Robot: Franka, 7 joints.
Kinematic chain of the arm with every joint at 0, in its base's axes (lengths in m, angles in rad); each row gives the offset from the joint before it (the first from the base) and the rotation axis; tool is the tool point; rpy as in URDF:
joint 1: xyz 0 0 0.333 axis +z
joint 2: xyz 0 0 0 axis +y
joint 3: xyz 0 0 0.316 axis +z
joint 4: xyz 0.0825 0 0 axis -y
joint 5: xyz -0.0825 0 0.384 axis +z
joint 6: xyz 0 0 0 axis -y
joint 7: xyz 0.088 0 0 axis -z
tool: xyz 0 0 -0.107 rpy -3.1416 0 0
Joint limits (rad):
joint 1: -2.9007..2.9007
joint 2: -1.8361..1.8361
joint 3: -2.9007..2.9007
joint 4: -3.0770..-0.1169
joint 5: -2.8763..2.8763
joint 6: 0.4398..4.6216
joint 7: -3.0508..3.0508
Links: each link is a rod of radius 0.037 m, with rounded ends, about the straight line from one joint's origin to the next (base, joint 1, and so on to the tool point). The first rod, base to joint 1, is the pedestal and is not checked.
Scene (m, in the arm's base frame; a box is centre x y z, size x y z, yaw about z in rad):
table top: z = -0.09
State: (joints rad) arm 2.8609 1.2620 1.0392 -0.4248 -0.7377 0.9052 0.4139
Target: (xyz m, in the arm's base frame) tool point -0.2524 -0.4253 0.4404
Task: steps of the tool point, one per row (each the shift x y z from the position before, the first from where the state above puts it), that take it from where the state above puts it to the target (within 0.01 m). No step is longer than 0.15 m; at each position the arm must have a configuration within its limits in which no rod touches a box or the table.
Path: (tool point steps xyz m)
1: 0.0236 -0.1333 0.0129
2: 0.0645 -0.1251 0.0267
3: 0.1022 -0.1015 0.0317
4: 0.1300 -0.0655 0.0262
5: 0.1430 -0.0219 0.0114

